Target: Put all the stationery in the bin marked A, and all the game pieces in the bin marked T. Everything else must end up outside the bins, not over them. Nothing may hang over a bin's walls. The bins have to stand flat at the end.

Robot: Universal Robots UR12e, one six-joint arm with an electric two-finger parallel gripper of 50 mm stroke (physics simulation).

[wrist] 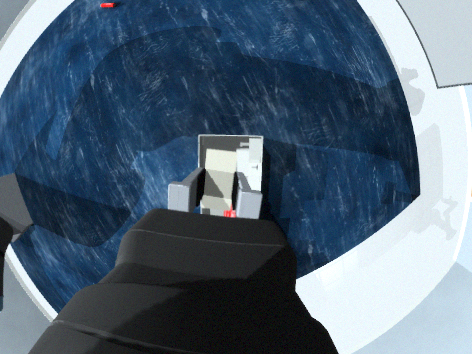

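Observation:
My gripper is shut on a plain cream block, which lies lengthwise between the fingers. The block is over the light grey bin marked T; its height above the bin's floor is hard to tell. The bin's label is at its right side, and a pale patch beside it may be a piece inside. A small bit of a red thing shows by the right finger, low in the view. The bin marked A is mostly hidden behind the block, fingers and gripper body. A small red piece lies far off at the top left.
The bin stands on a dark blue, streaked table top with a pale floor beyond its edge at the right. A grey panel shows at the top right. A dark grey object is at the left edge.

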